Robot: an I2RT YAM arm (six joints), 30 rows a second.
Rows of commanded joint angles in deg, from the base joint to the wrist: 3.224 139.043 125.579 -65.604 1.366 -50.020; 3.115 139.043 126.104 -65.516 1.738 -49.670; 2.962 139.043 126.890 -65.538 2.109 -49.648; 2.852 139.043 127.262 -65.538 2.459 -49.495; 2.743 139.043 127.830 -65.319 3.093 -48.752; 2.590 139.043 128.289 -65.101 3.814 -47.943; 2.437 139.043 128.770 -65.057 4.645 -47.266; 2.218 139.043 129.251 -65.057 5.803 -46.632; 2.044 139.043 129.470 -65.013 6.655 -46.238; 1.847 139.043 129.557 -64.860 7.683 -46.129; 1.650 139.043 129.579 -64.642 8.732 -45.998; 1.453 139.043 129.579 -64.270 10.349 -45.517; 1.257 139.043 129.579 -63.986 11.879 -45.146; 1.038 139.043 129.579 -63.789 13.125 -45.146; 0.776 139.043 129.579 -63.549 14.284 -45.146; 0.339 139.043 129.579 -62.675 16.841 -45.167; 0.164 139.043 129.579 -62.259 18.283 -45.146; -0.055 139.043 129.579 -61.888 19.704 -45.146; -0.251 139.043 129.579 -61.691 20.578 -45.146; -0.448 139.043 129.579 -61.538 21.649 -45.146
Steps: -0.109 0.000 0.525 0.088 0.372 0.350; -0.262 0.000 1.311 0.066 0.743 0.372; -0.372 0.000 1.683 0.066 1.093 0.525; -0.481 0.000 2.251 0.285 1.727 1.268; -0.634 0.000 2.710 0.503 2.448 2.077; -0.787 0.000 3.191 0.547 3.279 2.754; -1.006 0.000 3.672 0.547 4.437 3.388; -1.180 0.000 3.891 0.591 5.289 3.782; -1.377 0.000 3.978 0.744 6.317 3.891; -1.574 0.000 4.000 0.962 7.366 4.022; -1.771 0.000 4.000 1.334 8.983 4.503; -1.967 0.000 4.000 1.618 10.513 4.874; -2.186 0.000 4.000 1.815 11.759 4.874; -2.448 0.000 4.000 2.055 12.918 4.874; -2.885 0.000 4.000 2.929 15.475 4.853; -3.060 0.000 4.000 3.345 16.917 4.874; -3.279 0.000 4.000 3.716 18.338 4.874; -3.475 0.000 4.000 3.913 19.212 4.874; -3.672 0.000 4.000 4.066 20.283 4.874
